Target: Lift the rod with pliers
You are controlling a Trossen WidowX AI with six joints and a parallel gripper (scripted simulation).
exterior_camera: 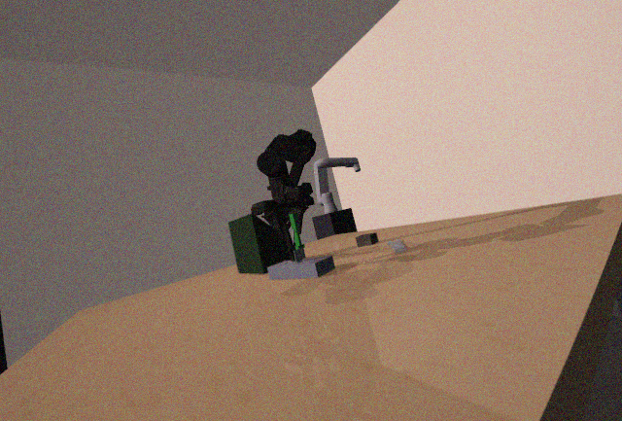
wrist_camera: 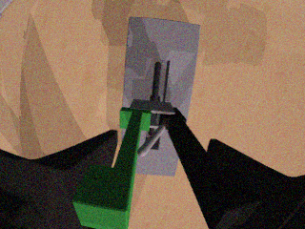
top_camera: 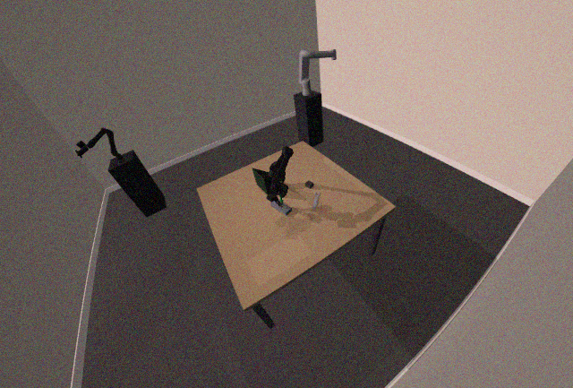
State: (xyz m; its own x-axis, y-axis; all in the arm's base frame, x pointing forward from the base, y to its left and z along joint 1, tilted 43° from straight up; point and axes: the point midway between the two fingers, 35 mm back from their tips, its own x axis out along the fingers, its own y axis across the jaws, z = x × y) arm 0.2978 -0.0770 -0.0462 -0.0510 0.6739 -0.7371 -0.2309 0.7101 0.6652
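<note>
Now: the dark handle 2 cm to the right of my gripper tip. Also, from my gripper tip: grey channel block: 8 cm below; grey piece: 29 cm to the left, 10 cm below, 10 cm ahead; dark rod: 9 cm below, 1 cm to the left.
</note>
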